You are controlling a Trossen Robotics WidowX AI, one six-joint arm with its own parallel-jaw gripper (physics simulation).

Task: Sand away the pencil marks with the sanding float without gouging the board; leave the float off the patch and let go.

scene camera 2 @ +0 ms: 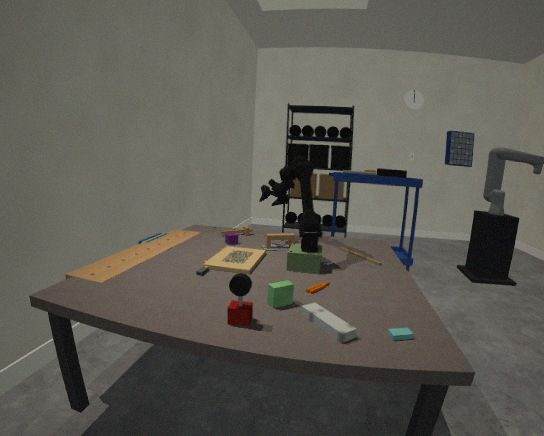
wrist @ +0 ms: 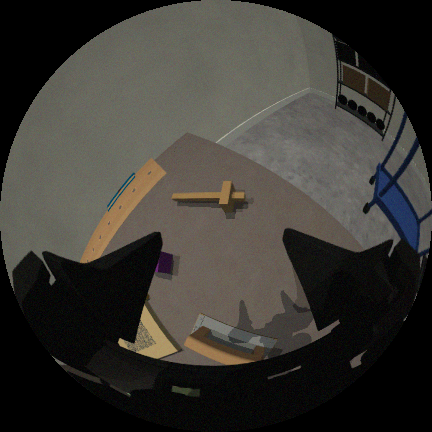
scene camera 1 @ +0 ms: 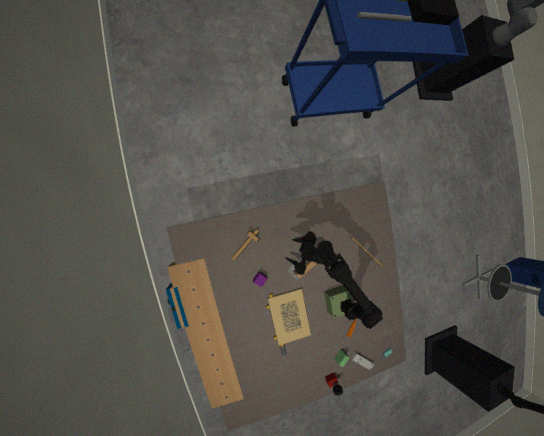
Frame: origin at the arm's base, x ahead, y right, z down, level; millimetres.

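Seen in the pictures: gripper, between the fingertips: (scene camera 2: 265,203) (wrist: 223,236) (scene camera 1: 288,248); arm's base, origin of its link: (scene camera 2: 309,250) (scene camera 1: 346,305).
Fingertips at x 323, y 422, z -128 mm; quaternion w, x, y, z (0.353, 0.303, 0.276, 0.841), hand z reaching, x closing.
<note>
Offsets run from my fingertips to a thing's top centre. "spot": to the spot under its first point.
The sanding float, a grey plate with a wooden handle @(dx -130, dy -154, dz +135 mm) (scene camera 1: 307,270) (scene camera 2: 280,236) (wrist: 215,348), lies flat on the table, handle up. It is beside the tan board @(dx -2, dy -443, dz +192 mm) (scene camera 1: 305,322) (scene camera 2: 218,263) (wrist: 165,344) and apart from it. The board lies flat and bears a dark scribbled patch of pencil marks @(spot: dx -4, dy -435, dz +191 mm) (scene camera 1: 290,316) (scene camera 2: 238,256) (wrist: 143,340). My gripper (scene camera 1: 290,249) (scene camera 2: 268,202) (wrist: 223,236) is wide open and empty, high above the table near the float. In the wrist view the float shows low between the fingers, and my left finger hides part of the board.
A purple block @(dx +135, dy -177, dz +160 mm) (scene camera 1: 260,279) (scene camera 2: 231,239) (wrist: 165,262) and a wooden cross-shaped piece @(dx +183, dy +21, dz +164 mm) (scene camera 1: 245,244) (wrist: 226,196) lie beyond the board. A long holed plank (scene camera 1: 206,332) (scene camera 2: 125,259) lies along one edge. A green block @(dx -289, dy -796, dz +142 mm) (scene camera 1: 342,358) (scene camera 2: 280,294) and a red block (scene camera 2: 240,314) are near the front.
</note>
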